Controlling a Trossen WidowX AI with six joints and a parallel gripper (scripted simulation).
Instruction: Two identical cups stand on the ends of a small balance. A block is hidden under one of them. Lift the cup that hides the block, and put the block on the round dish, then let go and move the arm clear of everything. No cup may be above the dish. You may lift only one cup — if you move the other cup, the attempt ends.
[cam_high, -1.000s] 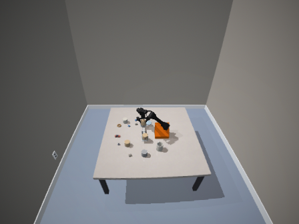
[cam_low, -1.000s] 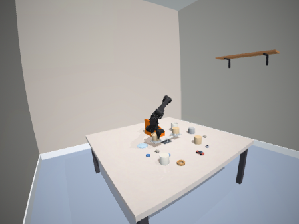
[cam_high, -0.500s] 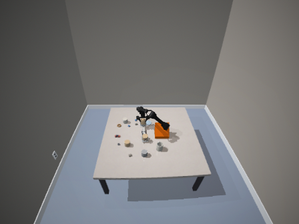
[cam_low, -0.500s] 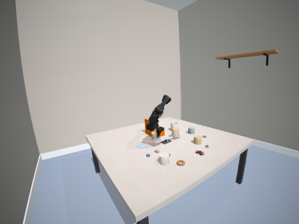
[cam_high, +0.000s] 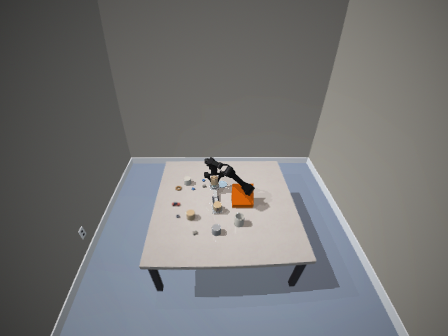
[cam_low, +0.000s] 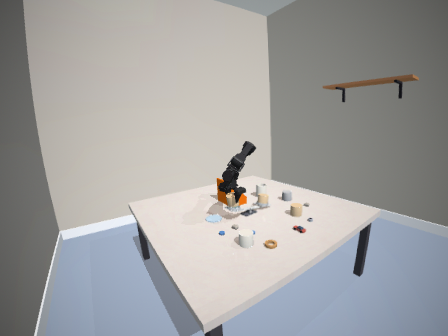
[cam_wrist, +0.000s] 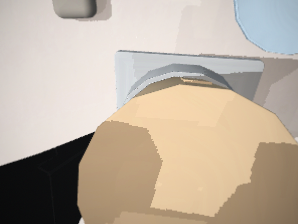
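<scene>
My gripper tip is now 30 mm above the teal block and 10 mm to the right of it. Round my gripper tip: white cup 270 mm ahead, 140 mm to the right, 80 mm below; then small balance 130 mm to the left, 80 mm below, 10 mm ahead; then pale blue round dish 120 mm below, 90 mm behind, 80 mm to the right.
</scene>
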